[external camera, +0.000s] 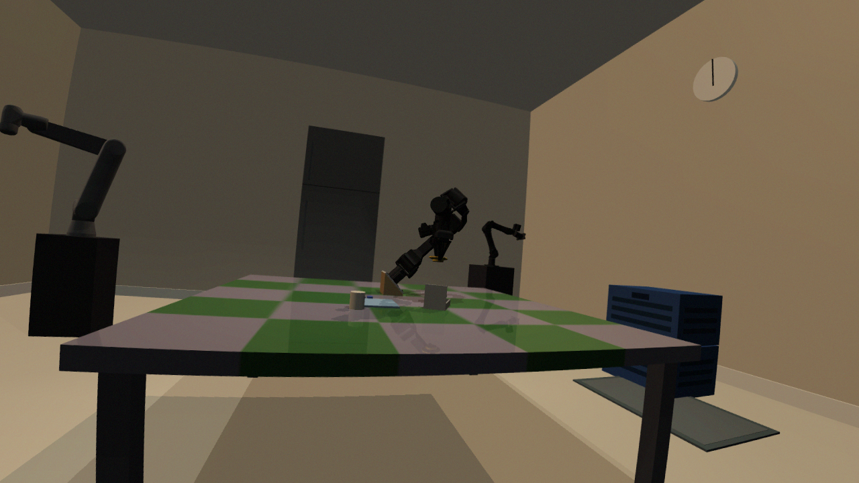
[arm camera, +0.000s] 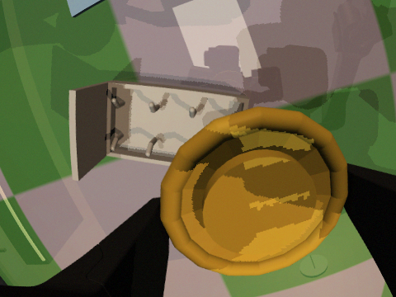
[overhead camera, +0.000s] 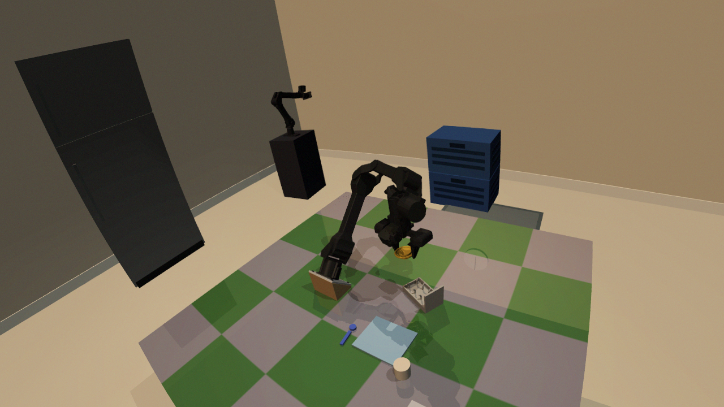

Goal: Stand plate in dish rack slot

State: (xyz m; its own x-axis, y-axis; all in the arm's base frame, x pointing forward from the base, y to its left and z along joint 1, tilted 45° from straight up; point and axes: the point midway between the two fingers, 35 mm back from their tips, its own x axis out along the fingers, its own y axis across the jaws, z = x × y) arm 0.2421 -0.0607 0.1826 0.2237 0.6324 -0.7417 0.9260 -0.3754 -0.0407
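Now: the beige dish rack 6 cm ahead of my gripper tip, 2 cm to the right of it and 13 cm below it. Round my gripper tip: blue spoon 10 cm behind, 24 cm to the right, 15 cm below; then light blue mat 1 cm ahead, 22 cm to the right, 15 cm below; then yellow plate 1 cm above.
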